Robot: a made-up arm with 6 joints.
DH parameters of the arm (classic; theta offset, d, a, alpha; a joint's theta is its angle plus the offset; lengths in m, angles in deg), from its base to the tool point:
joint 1: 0 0.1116 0 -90
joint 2: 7.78 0 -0.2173 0
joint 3: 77.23 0 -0.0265 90
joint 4: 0 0.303 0 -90
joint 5: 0 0 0.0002 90
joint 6: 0 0.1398 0 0
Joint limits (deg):
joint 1: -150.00..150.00
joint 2: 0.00..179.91
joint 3: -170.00..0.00
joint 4: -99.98..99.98
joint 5: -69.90..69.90
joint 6: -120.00..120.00
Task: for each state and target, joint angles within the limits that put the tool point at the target. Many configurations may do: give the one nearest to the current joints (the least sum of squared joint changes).
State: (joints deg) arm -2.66 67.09 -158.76 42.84 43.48 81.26
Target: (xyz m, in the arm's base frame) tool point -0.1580 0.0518 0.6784
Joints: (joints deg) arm 8.07 54.48 -157.67 36.92 60.93 81.26
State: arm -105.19 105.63 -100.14 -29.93 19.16 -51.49
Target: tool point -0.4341 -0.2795 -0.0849
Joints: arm -144.66 145.42 -99.20 -32.76 17.70 -51.49
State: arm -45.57 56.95 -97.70 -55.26 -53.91 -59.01
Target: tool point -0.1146 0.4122 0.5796
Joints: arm -65.60 28.05 -137.46 -49.04 -38.71 -59.01
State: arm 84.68 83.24 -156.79 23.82 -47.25 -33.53
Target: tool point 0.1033 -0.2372 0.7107
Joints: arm 107.11 62.60 -161.50 26.70 -27.50 -33.53
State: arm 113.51 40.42 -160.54 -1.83 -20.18 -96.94
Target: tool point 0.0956 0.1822 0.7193
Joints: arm 63.64 81.61 -130.38 7.40 -15.36 -96.94
